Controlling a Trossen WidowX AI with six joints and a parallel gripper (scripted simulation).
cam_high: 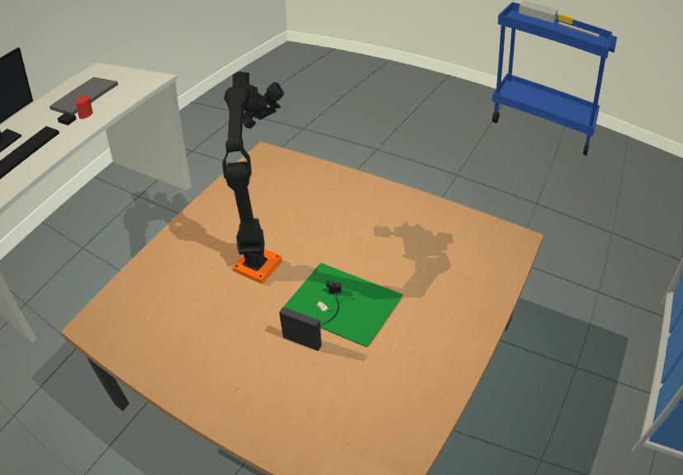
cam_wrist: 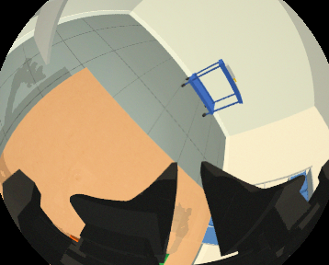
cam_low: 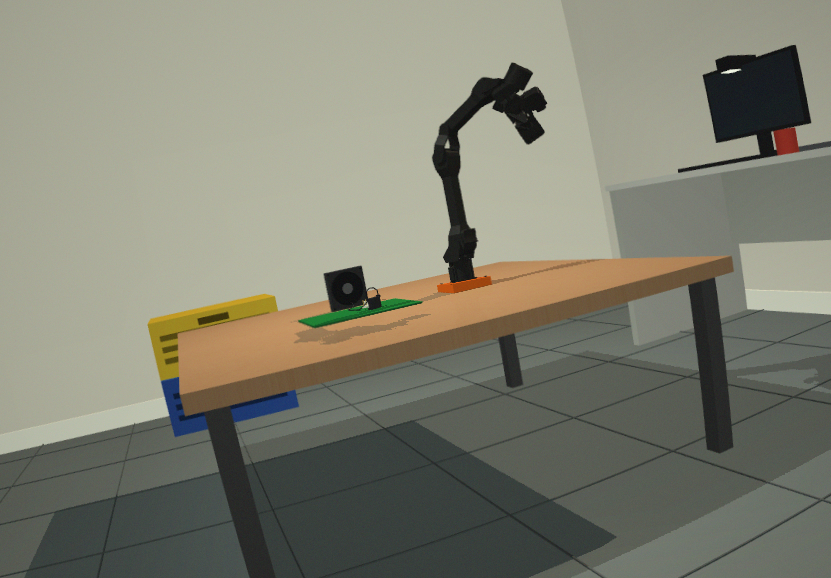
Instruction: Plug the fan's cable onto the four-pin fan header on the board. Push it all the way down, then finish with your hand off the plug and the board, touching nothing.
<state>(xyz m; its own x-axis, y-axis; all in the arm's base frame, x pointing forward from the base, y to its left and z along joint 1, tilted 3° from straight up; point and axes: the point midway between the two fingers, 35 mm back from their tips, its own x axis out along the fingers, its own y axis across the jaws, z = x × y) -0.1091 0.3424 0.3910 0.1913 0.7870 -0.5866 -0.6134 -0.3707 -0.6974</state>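
Now: gripper tip 40 cm short of the black fan plug, 32 cm to the left of it and 39 cm above it. From my gripper tip the other things lie so: white four-pin fan header (40 cm ahead, 40 cm to the right, 41 cm below); green board (45 cm ahead, 35 cm to the right, 42 cm below); black fan (42 cm ahead, 54 cm to the right, 35 cm below).
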